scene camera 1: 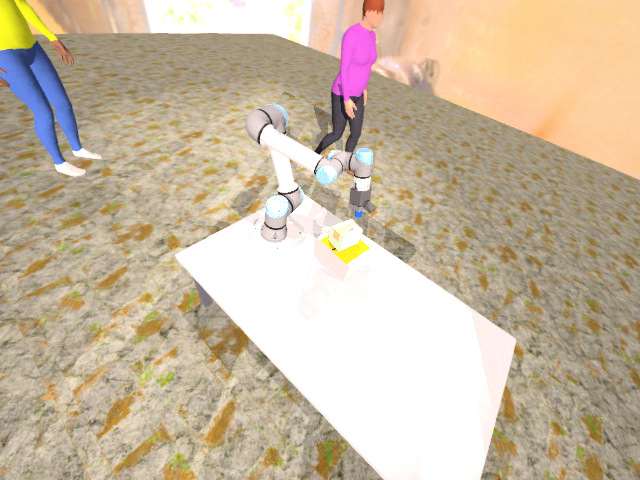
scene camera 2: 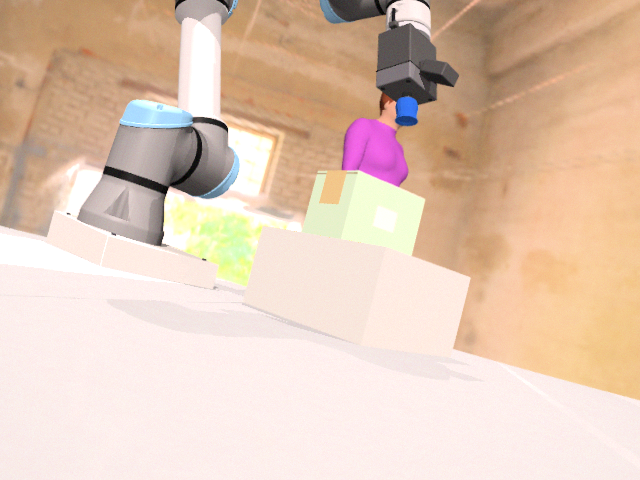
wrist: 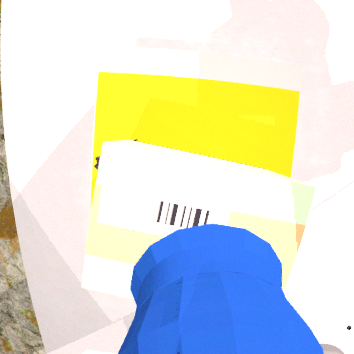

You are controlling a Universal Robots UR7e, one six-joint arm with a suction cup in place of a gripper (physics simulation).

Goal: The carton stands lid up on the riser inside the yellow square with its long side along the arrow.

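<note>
The pale green carton [scene camera 1: 342, 238] [scene camera 2: 361, 206] [wrist: 130, 170] stands on the riser [scene camera 1: 333, 262] [scene camera 2: 315, 284], its face with the barcode label and tape up. It covers part of the yellow square [scene camera 1: 354, 251] [wrist: 225, 115]; whether its far side stays inside is hidden. A small black part of the arrow [scene camera 1: 333, 249] [wrist: 97, 162] shows at the carton's end; the rest is hidden. The long side runs roughly across the square from that end, slightly turned against the square's edge. My gripper [scene camera 1: 358, 213] [scene camera 2: 406, 114] [wrist: 207, 250], a blue suction cup, is open and hangs above the carton, apart from it.
The riser stands on the white table [scene camera 1: 403, 356] [scene camera 2: 258, 408], near its far long edge in scene camera 1. The arm's base [scene camera 1: 273, 230] [scene camera 2: 129, 201] stands beside it. A person in purple [scene camera 1: 356, 62] [scene camera 2: 372, 147] is behind the table; one in yellow [scene camera 1: 18, 25] stands at the left.
</note>
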